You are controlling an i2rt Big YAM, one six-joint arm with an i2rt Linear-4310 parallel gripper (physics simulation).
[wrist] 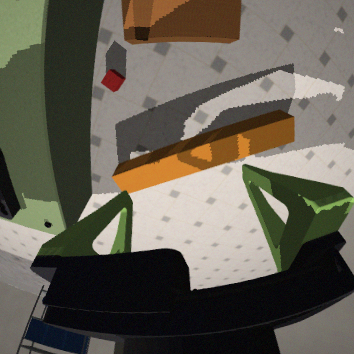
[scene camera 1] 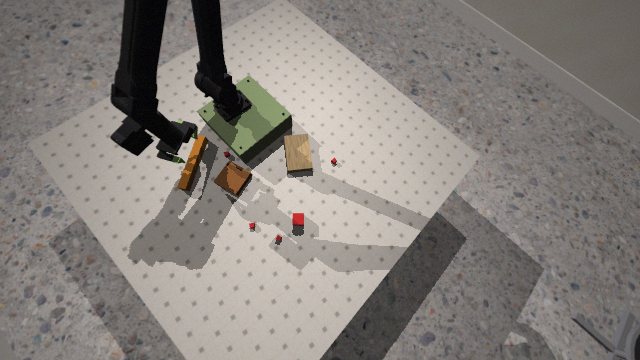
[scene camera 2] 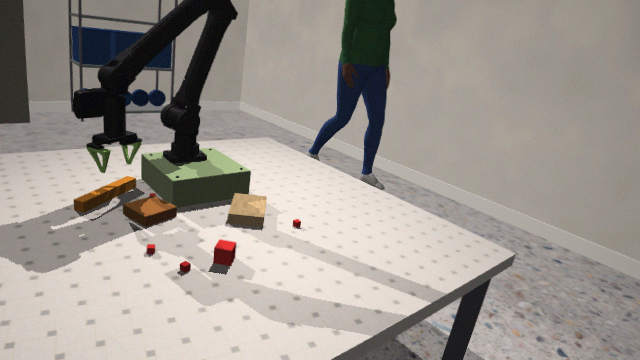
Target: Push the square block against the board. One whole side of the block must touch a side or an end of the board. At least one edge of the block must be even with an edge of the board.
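Note:
The square block is brown and lies flat on the table. The light wooden board lies flat, apart from the block, on its right in both scene views; the board does not show in the wrist view. An orange bar lies on the table, left of the block in the scene views, with a gap between them. My gripper is open and empty. It points down and hangs above the table near the bar, on the side away from the block.
The green base box stands close behind the block and board. A small red cube lies between block and base. A larger red cube and several small ones lie farther forward. A person stands beyond the table.

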